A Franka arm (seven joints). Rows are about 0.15 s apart.
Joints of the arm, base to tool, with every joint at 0 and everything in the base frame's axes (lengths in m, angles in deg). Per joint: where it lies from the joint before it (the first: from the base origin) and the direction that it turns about. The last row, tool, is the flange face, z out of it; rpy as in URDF.
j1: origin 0 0 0.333 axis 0 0 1
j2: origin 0 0 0 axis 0 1 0
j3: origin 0 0 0.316 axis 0 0 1
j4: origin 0.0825 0 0 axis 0 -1 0
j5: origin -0.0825 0 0.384 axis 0 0 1
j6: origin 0 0 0 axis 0 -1 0
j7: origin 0.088 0 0 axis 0 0 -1
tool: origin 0 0 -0.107 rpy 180 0 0
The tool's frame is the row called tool.
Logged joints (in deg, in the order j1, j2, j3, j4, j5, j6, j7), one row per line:
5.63, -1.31, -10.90, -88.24, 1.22, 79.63, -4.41
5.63, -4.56, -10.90, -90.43, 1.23, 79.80, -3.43
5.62, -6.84, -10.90, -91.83, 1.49, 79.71, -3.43
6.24, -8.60, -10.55, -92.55, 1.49, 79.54, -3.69
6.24, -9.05, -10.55, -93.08, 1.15, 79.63, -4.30
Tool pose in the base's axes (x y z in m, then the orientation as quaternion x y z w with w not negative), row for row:
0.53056, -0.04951, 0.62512, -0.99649, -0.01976, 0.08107, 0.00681
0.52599, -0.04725, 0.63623, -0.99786, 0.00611, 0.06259, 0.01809
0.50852, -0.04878, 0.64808, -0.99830, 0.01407, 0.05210, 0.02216
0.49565, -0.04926, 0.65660, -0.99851, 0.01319, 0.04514, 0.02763
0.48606, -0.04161, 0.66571, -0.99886, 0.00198, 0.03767, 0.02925
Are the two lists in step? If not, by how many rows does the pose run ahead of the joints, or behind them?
The pose runs 1 row behind the joints: the pose in row i belongs to the joints in row i - 1.
